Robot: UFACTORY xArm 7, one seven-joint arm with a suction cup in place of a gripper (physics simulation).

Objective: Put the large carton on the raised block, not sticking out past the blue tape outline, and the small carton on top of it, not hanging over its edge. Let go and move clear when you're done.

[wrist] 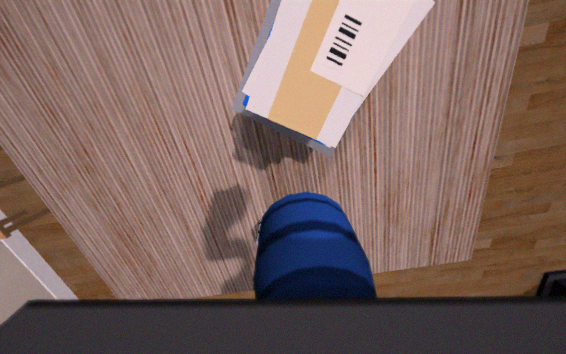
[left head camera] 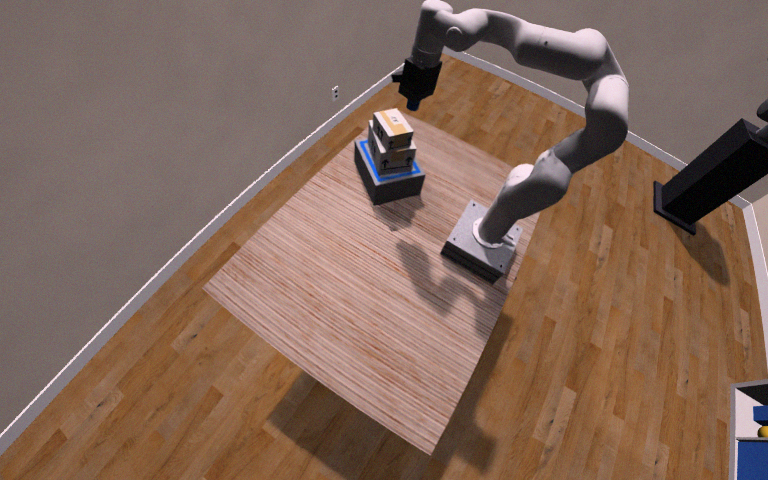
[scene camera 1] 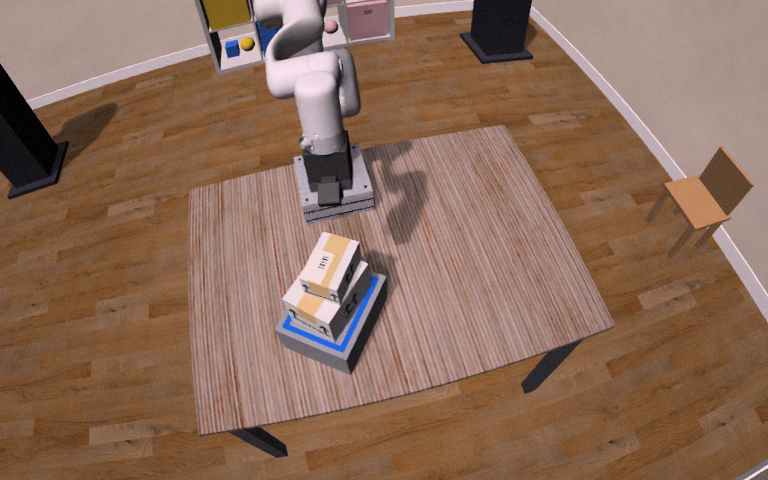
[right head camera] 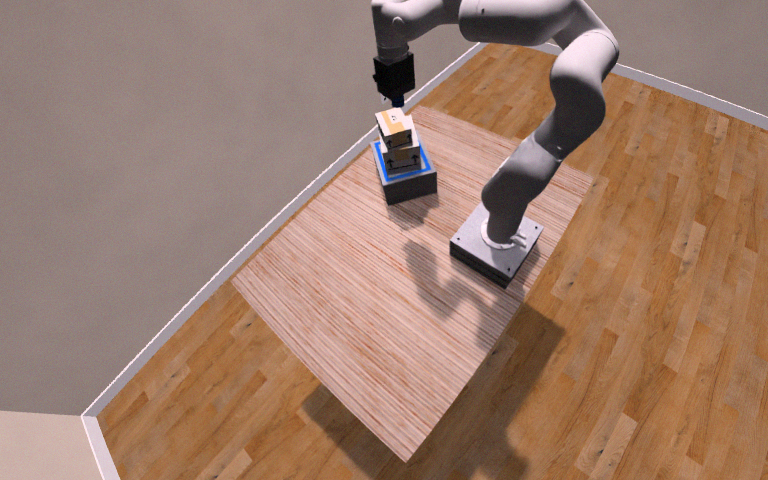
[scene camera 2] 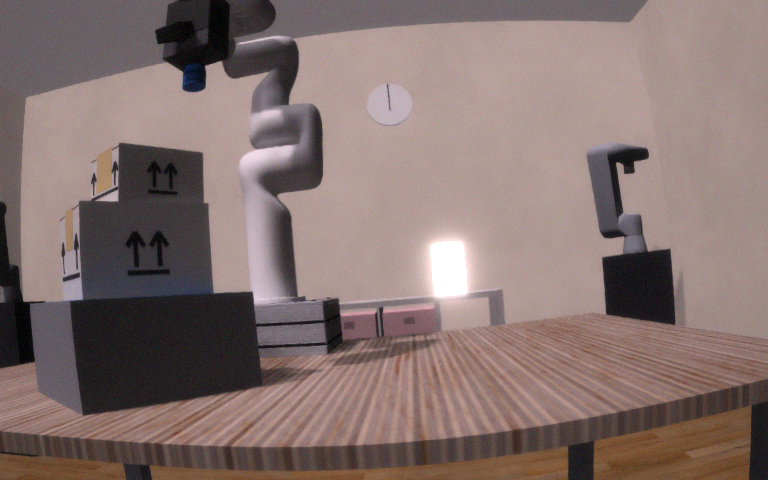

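The large carton (left head camera: 395,159) (right head camera: 403,159) (scene camera 1: 322,314) (scene camera 2: 146,249) stands upright on the grey raised block (left head camera: 398,191) (right head camera: 411,187) (scene camera 1: 317,353) (scene camera 2: 169,350); blue tape shows around its base on the sides in view. The small carton (left head camera: 392,129) (right head camera: 394,127) (scene camera 1: 330,266) (scene camera 2: 160,172) (wrist: 305,75) rests flat on the large carton, with no overhang visible; its far side is hidden in scene camera 2. My blue suction cup (left head camera: 412,105) (right head camera: 398,102) (scene camera 2: 193,84) (wrist: 312,220) is open, holds nothing and hangs above and to the robot-base side of the stack, apart from it. In scene camera 1 the cup is hidden.
The striped table (left head camera: 339,283) (right head camera: 362,294) (scene camera 1: 470,254) (scene camera 2: 453,396) carries the block and the robot's base plate (left head camera: 467,237) (right head camera: 478,249) (scene camera 1: 362,186) (scene camera 2: 300,333). A wooden chair (scene camera 1: 696,200), a shelf unit and black pedestals stand off the table.
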